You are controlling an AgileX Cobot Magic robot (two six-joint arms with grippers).
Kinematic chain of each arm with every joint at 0, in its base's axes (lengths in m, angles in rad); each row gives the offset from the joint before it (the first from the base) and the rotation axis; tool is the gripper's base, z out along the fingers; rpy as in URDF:
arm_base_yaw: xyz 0 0 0.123 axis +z
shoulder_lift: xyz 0 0 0 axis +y
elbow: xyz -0.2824 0 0.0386 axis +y
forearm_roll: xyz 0.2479 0 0.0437 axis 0.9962 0 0.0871
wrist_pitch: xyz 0 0 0 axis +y
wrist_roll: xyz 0.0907 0 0.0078 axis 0.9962 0 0.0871
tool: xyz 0 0 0 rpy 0 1.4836 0
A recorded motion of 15 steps. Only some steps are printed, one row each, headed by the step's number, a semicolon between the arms.
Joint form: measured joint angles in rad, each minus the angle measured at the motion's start. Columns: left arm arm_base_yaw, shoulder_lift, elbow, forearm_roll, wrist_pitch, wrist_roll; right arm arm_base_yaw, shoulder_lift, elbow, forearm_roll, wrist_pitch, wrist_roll.
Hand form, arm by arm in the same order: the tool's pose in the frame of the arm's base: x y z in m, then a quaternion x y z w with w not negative. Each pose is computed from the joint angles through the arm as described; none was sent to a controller.
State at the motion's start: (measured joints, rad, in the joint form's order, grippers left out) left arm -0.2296 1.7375 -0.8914 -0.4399 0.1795 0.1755; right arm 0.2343 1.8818 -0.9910 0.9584 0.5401 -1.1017
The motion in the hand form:
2: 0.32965 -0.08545 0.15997 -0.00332 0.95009 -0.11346 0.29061; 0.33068 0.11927 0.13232 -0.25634 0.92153 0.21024 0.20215
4: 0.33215 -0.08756 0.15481 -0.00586 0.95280 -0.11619 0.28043; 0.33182 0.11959 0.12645 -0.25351 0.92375 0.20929 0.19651
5: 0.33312 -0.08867 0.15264 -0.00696 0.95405 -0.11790 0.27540; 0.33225 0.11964 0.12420 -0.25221 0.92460 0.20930 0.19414
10: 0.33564 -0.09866 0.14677 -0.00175 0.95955 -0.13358 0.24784; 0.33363 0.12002 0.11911 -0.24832 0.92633 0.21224 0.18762
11: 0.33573 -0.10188 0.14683 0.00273 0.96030 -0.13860 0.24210; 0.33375 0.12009 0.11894 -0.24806 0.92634 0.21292 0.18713
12: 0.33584 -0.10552 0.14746 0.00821 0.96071 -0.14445 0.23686; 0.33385 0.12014 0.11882 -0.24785 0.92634 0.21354 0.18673
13: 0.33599 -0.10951 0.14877 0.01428 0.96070 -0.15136 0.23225; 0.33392 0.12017 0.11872 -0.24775 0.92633 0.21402 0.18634
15: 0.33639 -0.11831 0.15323 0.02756 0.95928 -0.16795 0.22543; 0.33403 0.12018 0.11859 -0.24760 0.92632 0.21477 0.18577
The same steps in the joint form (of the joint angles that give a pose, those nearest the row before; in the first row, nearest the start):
2: -0.0022 0.0270 -0.0131 -0.0119 0.0068 0.0042; 0.0040 0.0237 -0.0029 0.0030 -0.0098 0.0000
4: -0.0047 0.0495 -0.0250 -0.0262 0.0171 0.0084; 0.0049 0.0423 -0.0056 0.0059 -0.0155 0.0000
5: -0.0061 0.0591 -0.0306 -0.0339 0.0233 0.0111; 0.0049 0.0495 -0.0067 0.0074 -0.0167 0.0000
10: -0.0227 0.0929 -0.0623 -0.0892 0.0781 0.0462; 0.0039 0.0680 -0.0125 0.0142 -0.0132 0.0000
11: -0.0285 0.0969 -0.0701 -0.1052 0.0943 0.0609; 0.0037 0.0690 -0.0133 0.0149 -0.0118 0.0000
12: -0.0350 0.0999 -0.0790 -0.1236 0.1115 0.0783; 0.0034 0.0698 -0.0140 0.0156 -0.0104 0.0000
13: -0.0420 0.1018 -0.0888 -0.1447 0.1298 0.0984; 0.0032 0.0705 -0.0145 0.0159 -0.0093 0.0000
15: -0.0570 0.1026 -0.1106 -0.1938 0.1675 0.1441; 0.0028 0.0714 -0.0153 0.0164 -0.0074 0.0000

